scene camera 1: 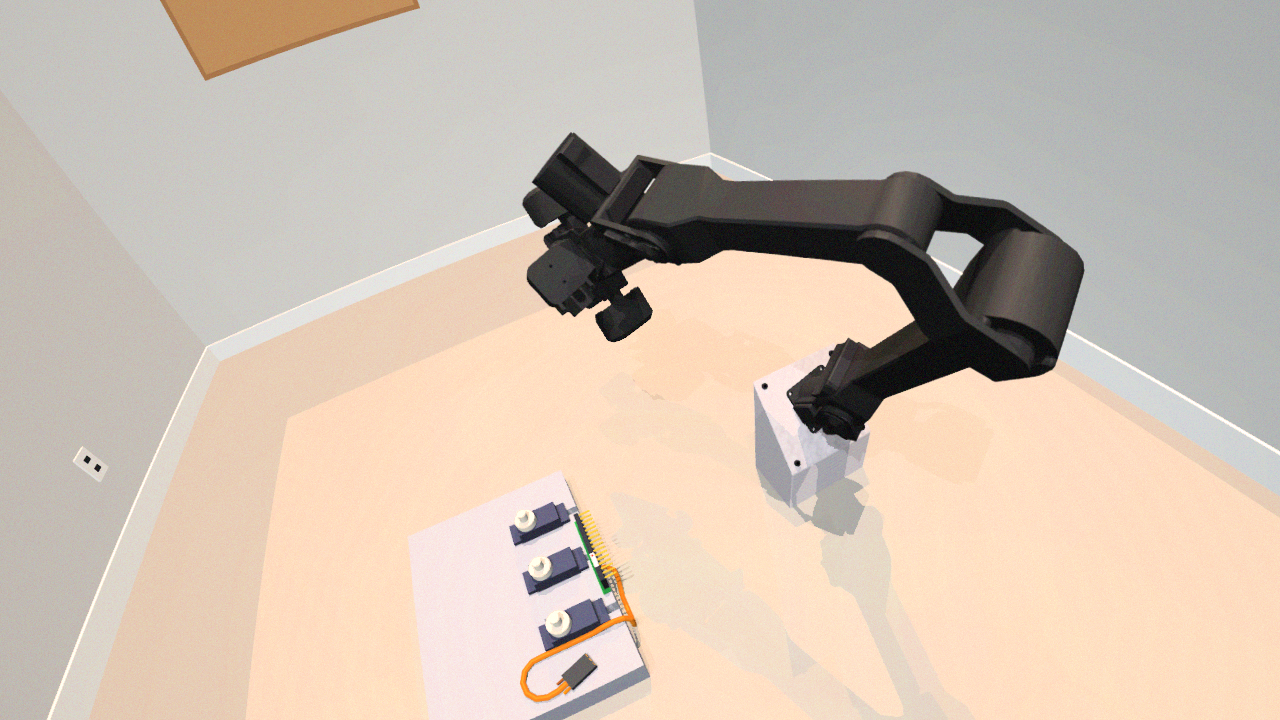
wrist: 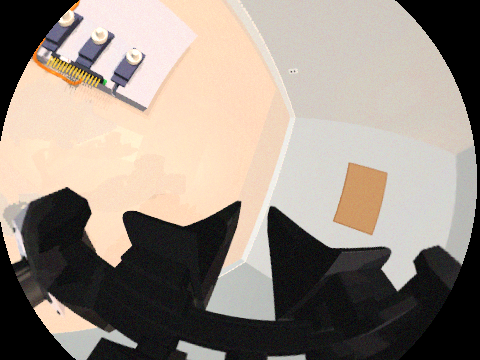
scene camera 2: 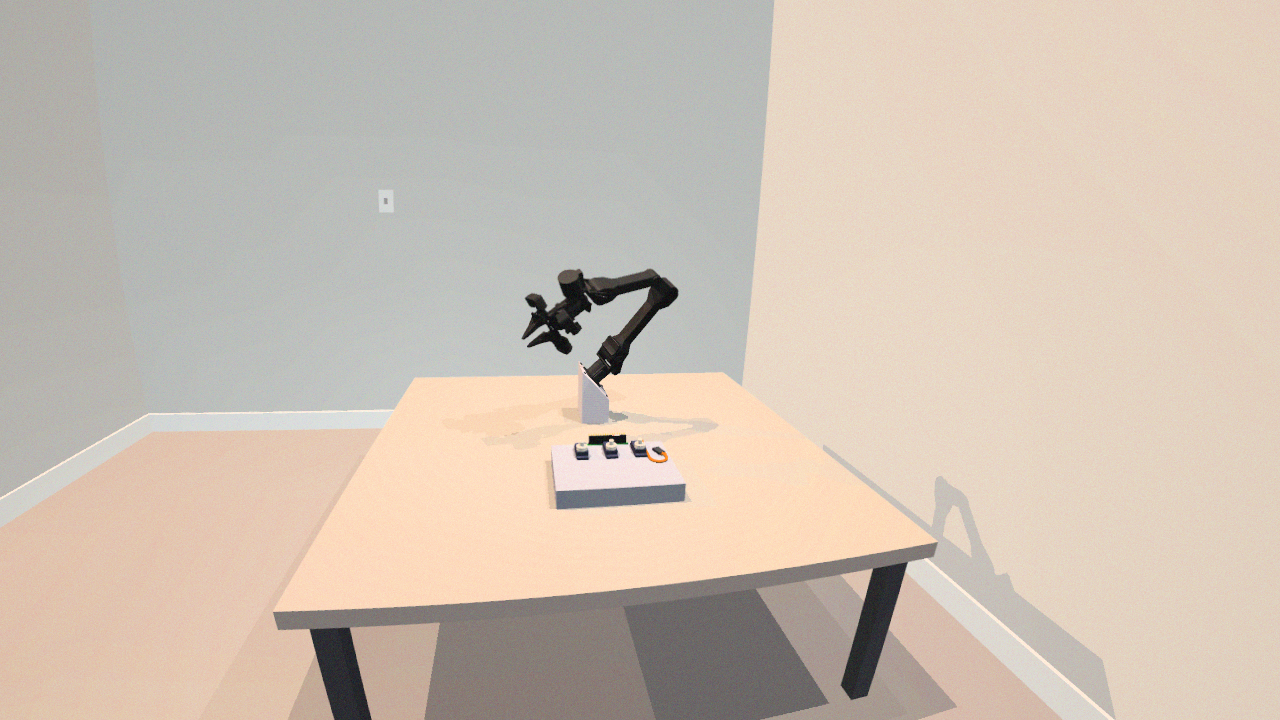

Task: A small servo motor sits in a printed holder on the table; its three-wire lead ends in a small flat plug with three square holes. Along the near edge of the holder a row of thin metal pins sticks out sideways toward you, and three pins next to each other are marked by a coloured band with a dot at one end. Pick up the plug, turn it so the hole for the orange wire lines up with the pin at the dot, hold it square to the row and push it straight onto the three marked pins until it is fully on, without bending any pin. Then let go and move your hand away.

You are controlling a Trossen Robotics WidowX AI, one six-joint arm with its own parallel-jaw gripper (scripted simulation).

Observation:
In view: my gripper (scene camera 1: 560, 277), a holder (scene camera 1: 477, 625) and a servo (scene camera 1: 583, 616).
My gripper also shows in the wrist view (wrist: 254, 208) and in scene camera 2 (scene camera 2: 525, 343). The holder also shows in scene camera 2 (scene camera 2: 597, 482).

